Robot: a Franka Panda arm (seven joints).
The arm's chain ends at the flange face. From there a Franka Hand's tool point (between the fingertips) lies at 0.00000 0.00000 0.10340 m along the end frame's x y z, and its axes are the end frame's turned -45 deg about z.
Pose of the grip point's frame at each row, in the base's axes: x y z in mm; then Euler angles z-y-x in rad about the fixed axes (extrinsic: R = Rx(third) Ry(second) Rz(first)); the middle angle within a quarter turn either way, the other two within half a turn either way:
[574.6 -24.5 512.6 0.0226 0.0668 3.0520]
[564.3 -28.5 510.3 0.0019 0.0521 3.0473]
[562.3 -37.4 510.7 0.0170 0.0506 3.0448]
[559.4 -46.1 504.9 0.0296 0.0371 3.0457]
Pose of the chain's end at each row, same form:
[567.7 -15.3 615.4 0.8080 0.0668 3.0520]
[558.9 -18.8 613.1 0.7873 0.0521 3.0473]
[557.1 -27.4 613.5 0.8024 0.0506 3.0448]
[555.6 -36.2 607.8 0.8150 0.0371 3.0457]

